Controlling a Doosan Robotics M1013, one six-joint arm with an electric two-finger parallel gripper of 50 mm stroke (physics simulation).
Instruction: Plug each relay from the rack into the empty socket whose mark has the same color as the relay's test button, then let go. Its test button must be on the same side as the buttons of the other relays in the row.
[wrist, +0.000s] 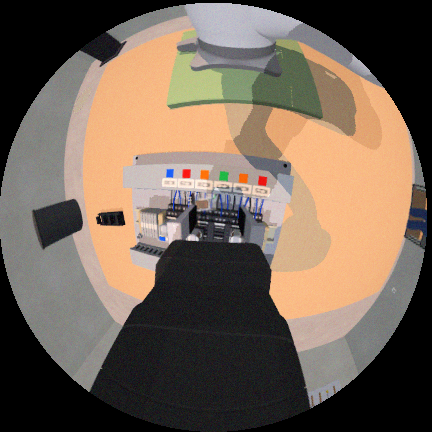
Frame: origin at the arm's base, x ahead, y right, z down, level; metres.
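Seen in the pictures: gripper, between the fingertips: (217, 214); arm's base, origin of its link: (236, 48).
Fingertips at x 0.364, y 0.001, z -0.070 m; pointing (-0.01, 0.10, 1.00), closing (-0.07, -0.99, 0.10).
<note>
Offsets run from my fingertips to a thing's middle. "spot": to the spot under its first point.
My gripper (217, 214) is open, with nothing between its two dark finger plates. It is over the middle of the grey relay panel {dx +0.048, dy +0.044, dz +0.082 m} (210, 159). The row of black sockets {dx +0.047, dy +0.014, dz +0.067 m} (218, 217) shows between and beside the fingers; the gripper body hides its lower part. Above the row are colored marks, from left: blue {spot: dx -0.044, dy +0.084, dz +0.044 m} (170, 173), red {spot: dx -0.045, dy +0.057, dz +0.044 m} (186, 173), orange (204, 174), green {spot: dx -0.045, dy -0.001, dz +0.044 m} (224, 176), orange {spot: dx -0.046, dy -0.028, dz +0.044 m} (243, 178) and red (262, 180). A small brownish part {dx -0.002, dy +0.032, dz +0.051 m} (201, 204) shows beside the left finger; I cannot tell whether it is a relay. A small black slotted block {dx +0.071, dy +0.291, dz +0.075 m} (111, 218), possibly the rack, lies left of the panel. Test buttons cannot be made out.
Pale upright modules {dx +0.049, dy +0.127, dz +0.058 m} (150, 223) stand at the panel's left, above a slotted grey duct {dx +0.135, dy +0.042, dz +0.064 m} (146, 250). Blue and black wires run below the labels. A dark cylinder (58, 223) is at the far left. A green mat (195, 90) lies beyond the panel, under the arm's base.
</note>
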